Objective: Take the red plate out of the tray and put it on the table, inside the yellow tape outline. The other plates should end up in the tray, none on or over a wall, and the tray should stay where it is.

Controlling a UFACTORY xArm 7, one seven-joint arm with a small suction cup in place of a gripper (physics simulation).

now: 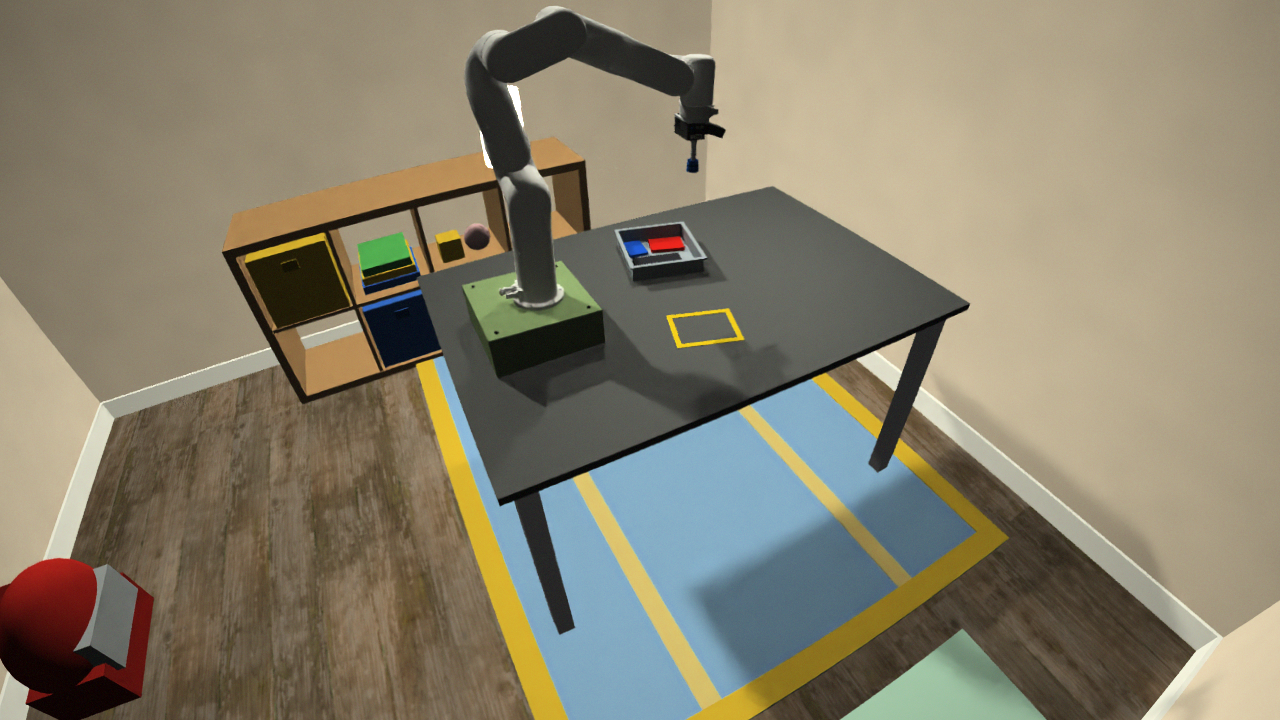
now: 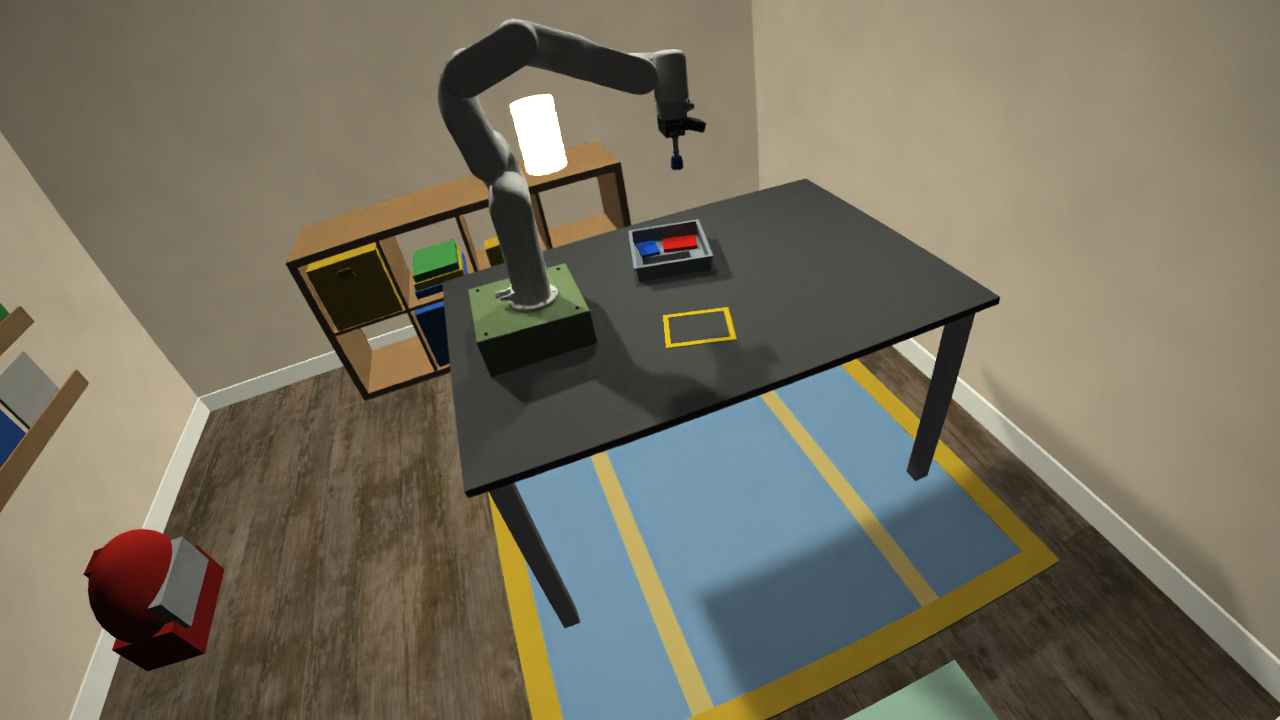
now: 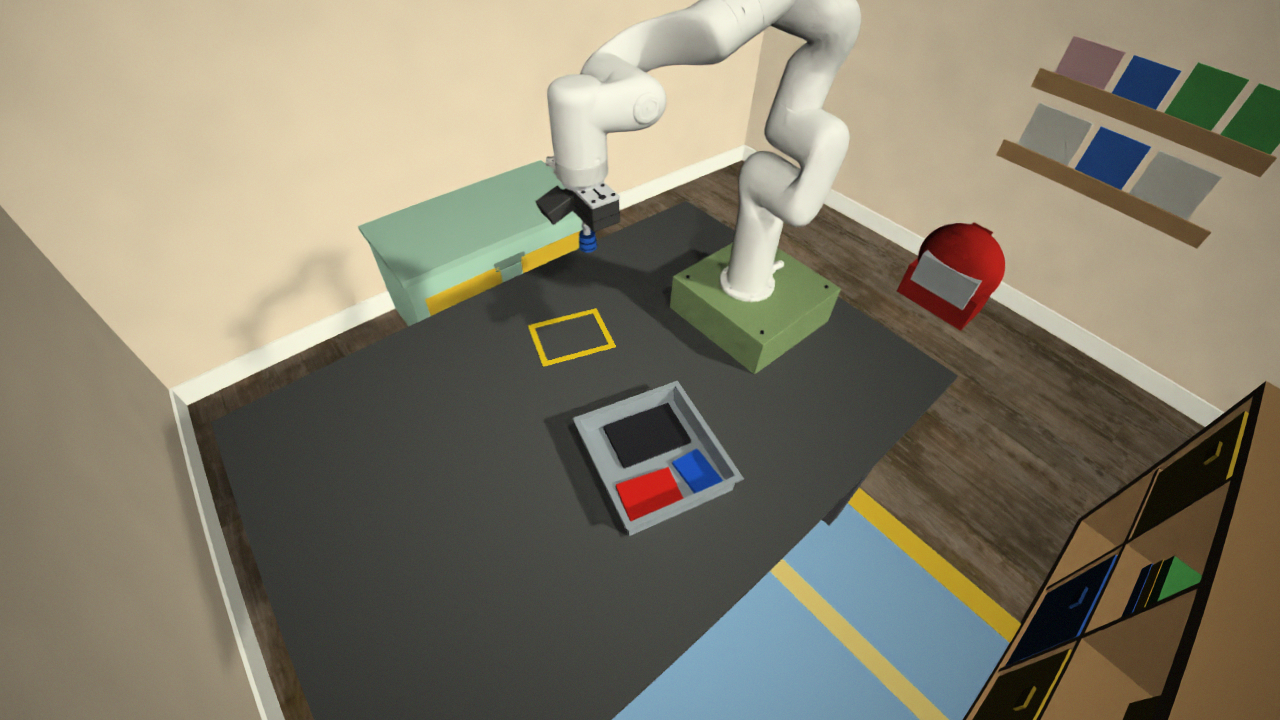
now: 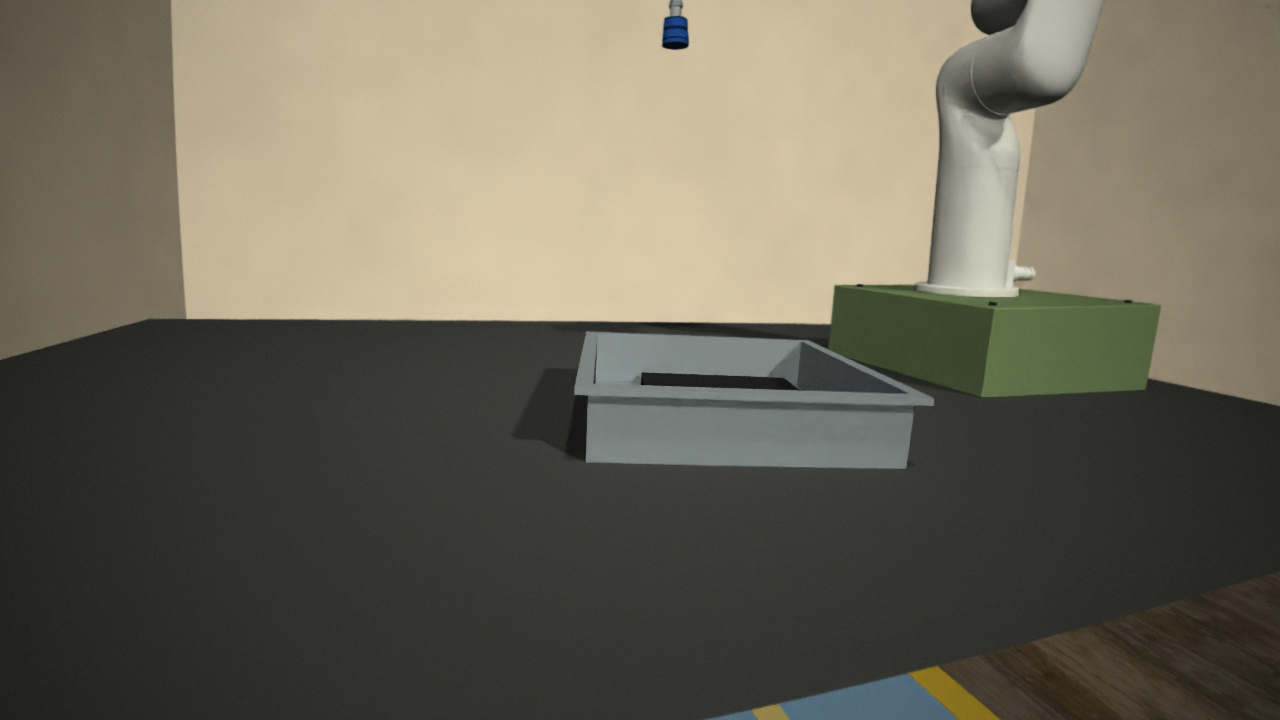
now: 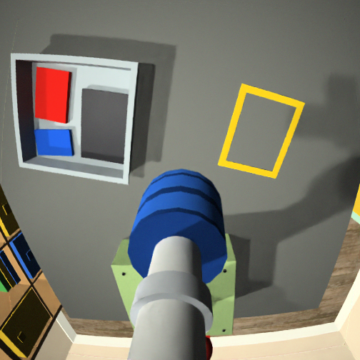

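Pixels of known places: hand, tool point: [image 1: 692, 170] [image 2: 677, 167] [image 3: 588, 246] [image 4: 675, 45]; arm's base, link origin: [image 1: 538, 297] [image 2: 534, 299] [image 3: 746, 283] [image 4: 964, 292].
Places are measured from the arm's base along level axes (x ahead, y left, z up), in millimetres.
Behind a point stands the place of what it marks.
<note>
The red plate [image 1: 665, 243] {y 278, x 453, z -87 mm} [image 2: 679, 242] {y 276, x 455, z -87 mm} [image 3: 648, 492] {y 278, x 458, z -87 mm} [image 5: 52, 95] lies flat in the grey tray [image 1: 666, 270] {y 111, x 387, z -78 mm} [image 2: 673, 270] {y 111, x 391, z -82 mm} [image 3: 727, 475] {y 332, x 321, z -78 mm} [image 4: 750, 436] {y 338, x 426, z -81 mm} [image 5: 133, 120]. The blue plate [image 1: 636, 248] {y 285, x 359, z -88 mm} [image 2: 648, 248] {y 285, x 357, z -88 mm} [image 3: 696, 470] {y 289, x 357, z -88 mm} [image 5: 54, 142] lies beside it, and the larger black plate [image 3: 647, 435] {y 176, x 391, z -86 mm} [image 4: 718, 381] {y 151, x 385, z -86 mm} [image 5: 104, 125] lies along another side of the tray. The yellow tape outline [image 1: 674, 333] {y -146, x 301, z -99 mm} [image 2: 667, 332] {y -143, x 304, z -99 mm} [image 3: 537, 347] {y -158, x 463, z -99 mm} [image 5: 230, 128] is on the table, apart from the tray. My suction cup [image 1: 691, 165] [image 2: 676, 162] [image 3: 587, 242] [image 4: 675, 44] [image 5: 181, 172] hangs high above the table, open, with no plate on it.
The green base block [image 1: 547, 340] {y -128, x -13, z -39 mm} [image 2: 541, 342] {y -127, x -2, z -48 mm} [image 3: 787, 335] {y 153, x 8, z -34 mm} [image 4: 904, 344] {y 41, x 112, z -64 mm} [image 5: 220, 305] carries the arm on the table [image 1: 805, 268] {y 1, x 791, z -100 mm}. A shelf unit [image 1: 393, 183] stands behind the table. A mint cabinet [image 3: 474, 214] stands beyond another table edge.
</note>
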